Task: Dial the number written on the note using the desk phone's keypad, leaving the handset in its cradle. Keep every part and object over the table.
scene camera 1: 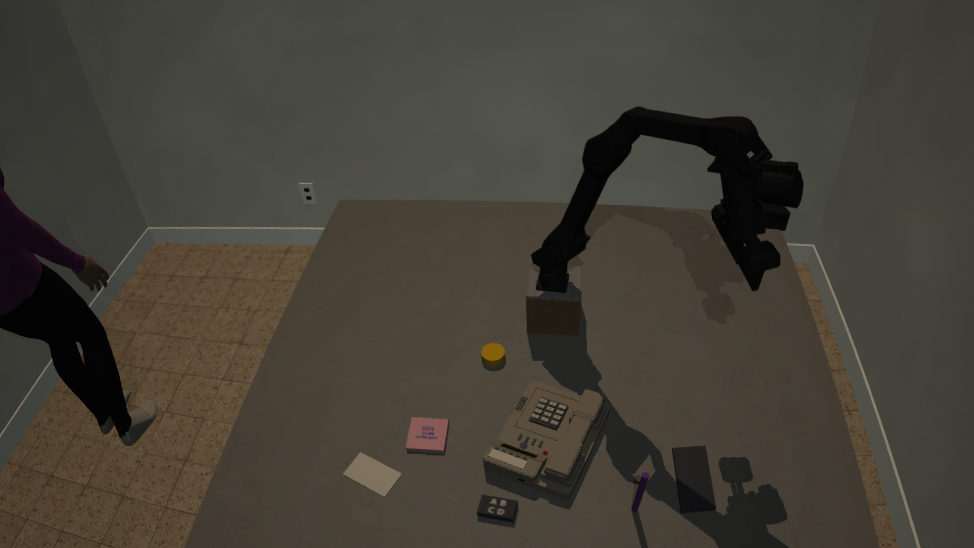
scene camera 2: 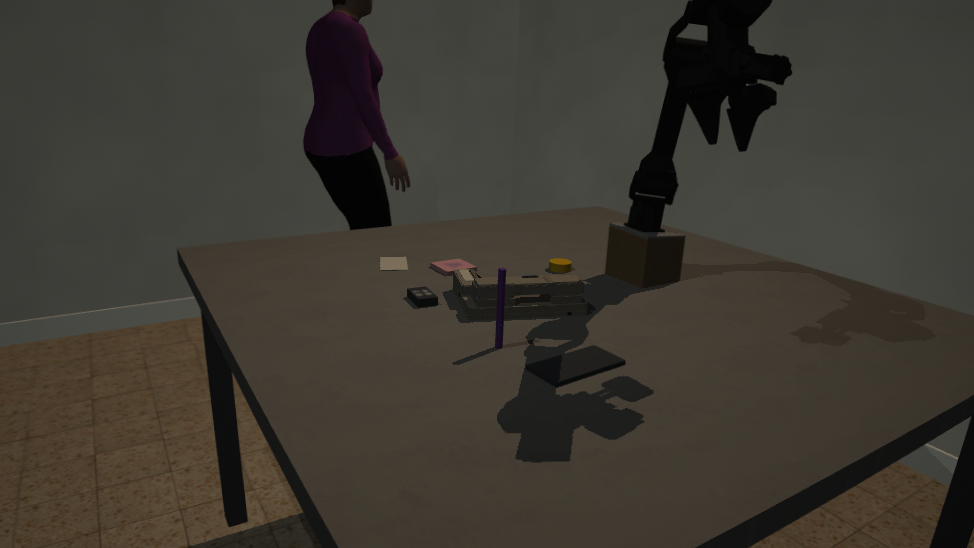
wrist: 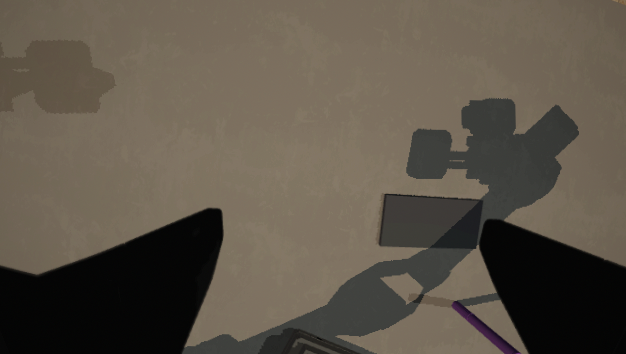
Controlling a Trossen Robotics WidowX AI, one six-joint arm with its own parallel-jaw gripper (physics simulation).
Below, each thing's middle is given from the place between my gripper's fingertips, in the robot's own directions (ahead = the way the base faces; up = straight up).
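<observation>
Dark flat slab (scene camera 1: 695,491): I see my gripper 210 mm short of it, 30 mm to the left of it, 320 mm above it. From my hand: desk phone (scene camera 1: 523,449) 160 mm ahead, 320 mm to the right, 300 mm below; pink note pad (scene camera 1: 425,434) 190 mm ahead, 550 mm to the right, 320 mm below; handset (scene camera 1: 566,456) some way ahead, far to the right, far below.
</observation>
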